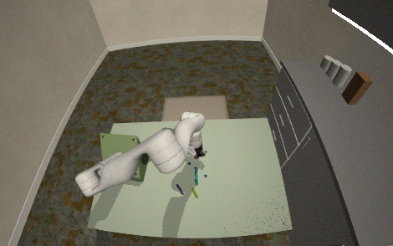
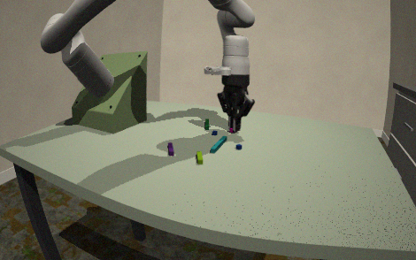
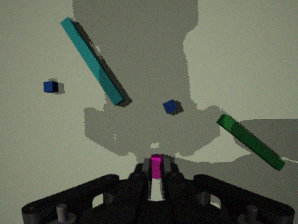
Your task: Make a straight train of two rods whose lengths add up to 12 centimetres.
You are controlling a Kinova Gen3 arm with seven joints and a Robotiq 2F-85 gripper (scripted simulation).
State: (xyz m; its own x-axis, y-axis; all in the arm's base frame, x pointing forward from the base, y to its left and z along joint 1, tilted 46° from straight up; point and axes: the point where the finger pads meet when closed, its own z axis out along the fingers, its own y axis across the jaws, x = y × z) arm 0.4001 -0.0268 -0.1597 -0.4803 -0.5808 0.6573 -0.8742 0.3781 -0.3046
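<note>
Right now my hand is 20 mm above the magenta rod. From my hand the other things lie so: purple rod: 200 mm to the right, 80 mm behind, 20 mm below; green rod: 90 mm behind, 20 mm to the left, 20 mm below; turquoise rod: 120 mm to the right, 20 mm below.
</note>
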